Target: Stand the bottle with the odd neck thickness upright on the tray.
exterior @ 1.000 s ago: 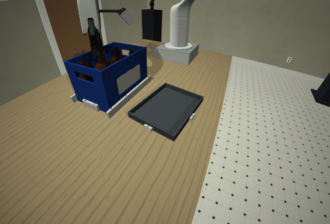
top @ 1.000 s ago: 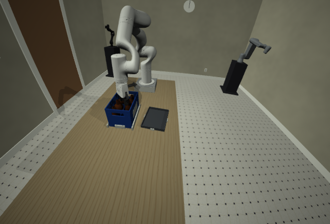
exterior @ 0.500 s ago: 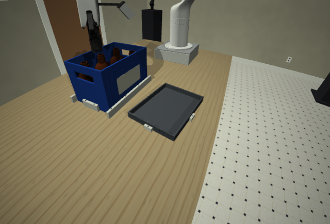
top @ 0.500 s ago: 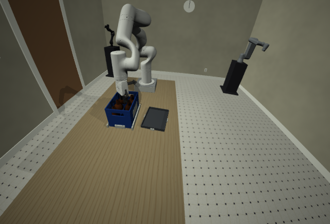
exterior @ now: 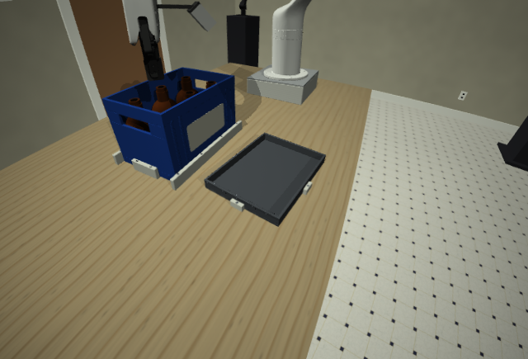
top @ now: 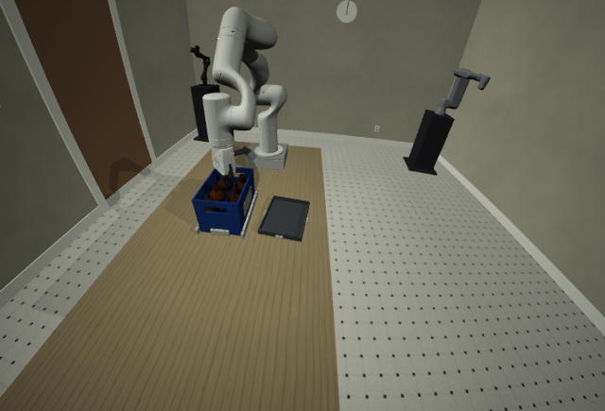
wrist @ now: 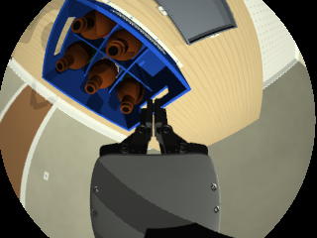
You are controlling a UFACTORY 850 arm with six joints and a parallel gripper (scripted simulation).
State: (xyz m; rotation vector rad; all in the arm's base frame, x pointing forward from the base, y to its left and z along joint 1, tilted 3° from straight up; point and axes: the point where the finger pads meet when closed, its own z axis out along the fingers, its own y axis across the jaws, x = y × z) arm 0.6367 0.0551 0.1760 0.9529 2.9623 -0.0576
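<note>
The blue crate lies 16 cm below my hand, 8 cm behind it and 6 cm to the right of it. Round my hand: dark grey tray 23 cm below, 21 cm to the left, 12 cm behind; then bottle 16 cm below, 9 cm behind, 1 cm to the right.
</note>
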